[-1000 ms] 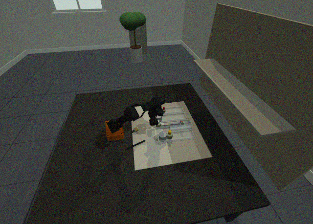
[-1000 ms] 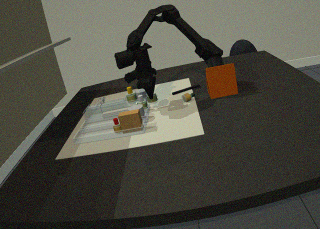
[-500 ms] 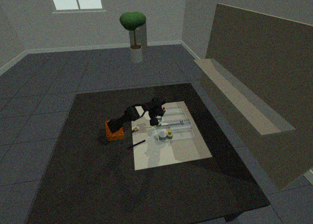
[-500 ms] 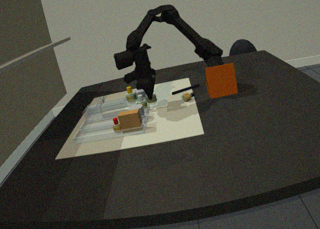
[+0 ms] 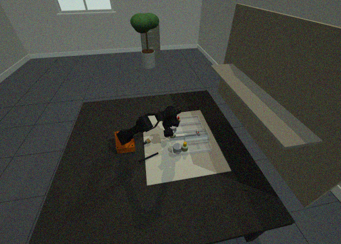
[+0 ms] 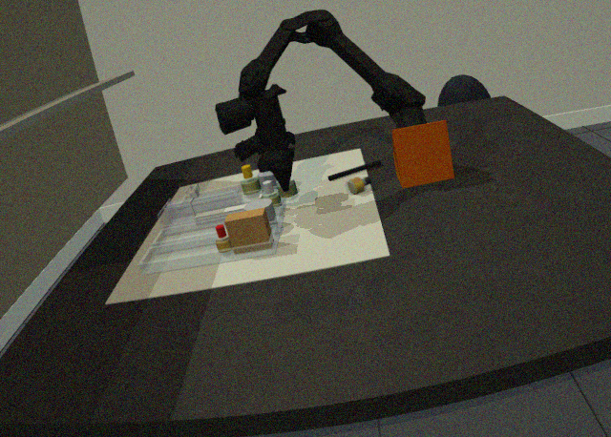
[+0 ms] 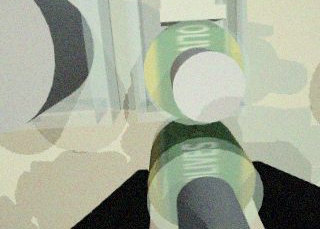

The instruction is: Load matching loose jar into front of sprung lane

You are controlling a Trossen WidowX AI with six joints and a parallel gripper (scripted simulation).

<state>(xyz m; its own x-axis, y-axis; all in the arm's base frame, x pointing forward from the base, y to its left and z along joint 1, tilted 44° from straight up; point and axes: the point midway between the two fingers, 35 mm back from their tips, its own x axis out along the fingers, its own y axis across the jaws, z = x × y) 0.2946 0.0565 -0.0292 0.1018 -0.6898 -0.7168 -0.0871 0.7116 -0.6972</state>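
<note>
My gripper tip is now 19 cm short of the clear lane rack, 3 cm above it and 1 cm to the left of it. Round my gripper tip: black stick: 17 cm to the right, 13 cm behind, 4 cm below; then brown box: 17 cm to the left, 5 cm ahead, 1 cm below; then pusher plate: 15 cm ahead, 2 cm to the right.
</note>
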